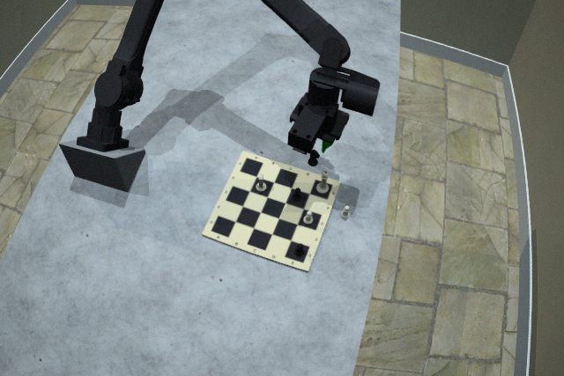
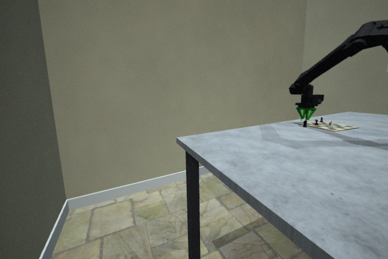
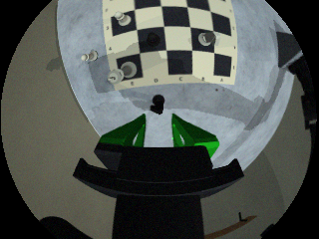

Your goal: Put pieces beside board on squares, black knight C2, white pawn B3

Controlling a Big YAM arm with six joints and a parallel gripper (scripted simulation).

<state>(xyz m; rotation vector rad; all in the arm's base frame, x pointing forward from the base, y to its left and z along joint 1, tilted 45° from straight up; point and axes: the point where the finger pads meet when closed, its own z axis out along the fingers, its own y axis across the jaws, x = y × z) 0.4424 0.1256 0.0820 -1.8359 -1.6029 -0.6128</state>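
The black knight is 4 cm below my hand. From my hand the other things lie so: tall white piece 4 cm ahead, 7 cm to the right, 2 cm below; chessboard 5 cm behind, 14 cm to the right, 5 cm below.
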